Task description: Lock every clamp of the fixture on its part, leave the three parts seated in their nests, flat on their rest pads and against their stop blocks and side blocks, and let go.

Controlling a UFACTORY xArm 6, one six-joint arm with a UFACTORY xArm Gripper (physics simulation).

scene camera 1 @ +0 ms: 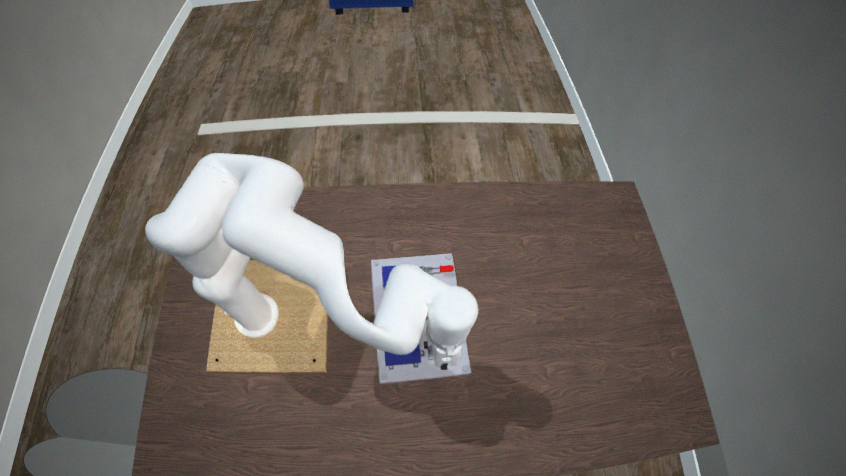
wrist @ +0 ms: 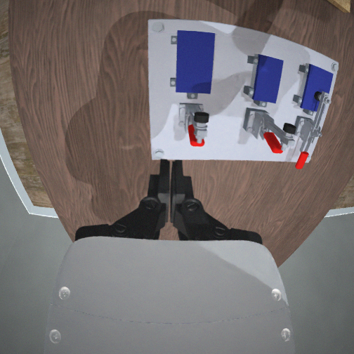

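Where they show: arm's base, origin of the base link: (scene camera 1: 256,315).
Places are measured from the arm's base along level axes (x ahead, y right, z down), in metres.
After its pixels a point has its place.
The fixture plate (scene camera 1: 399,374) @(z 0.003, x 0.410, y 0.095 m) (wrist: 160,90) carries three blue parts. The large part (scene camera 1: 402,358) @(z -0.013, x 0.413, y 0.056 m) (wrist: 195,62), the middle part (wrist: 268,79) and the far part (scene camera 1: 387,275) @(z -0.018, x 0.340, y -0.166 m) (wrist: 311,82) lie beside their small grey blocks; pad contact is hidden. The far clamp (wrist: 322,107) has its arm over its part, black tip on it, with its red handle (scene camera 1: 446,268) @(z -0.038, x 0.498, y -0.200 m) (wrist: 301,160) pointing away. The near clamp's black tip (wrist: 201,117) and the middle clamp's black tip (wrist: 289,129) stand raised off their parts. My gripper (scene camera 1: 443,366) @(z -0.159, x 0.497, y 0.061 m) (wrist: 169,173) is shut and empty, above the plate's handle-side edge near the near clamp.
The brown table (scene camera 1: 562,284) @(z 0.018, x 0.848, y -0.219 m) (wrist: 125,110) surrounds the plate. The tan base board (scene camera 1: 269,355) @(z 0.000, x 0.065, y 0.101 m) (wrist: 344,5) carries the arm's base. In the scene view, my white arm (scene camera 1: 295,242) @(z -0.569, x 0.272, y 0.048 m) passes over the plate and hides its middle.
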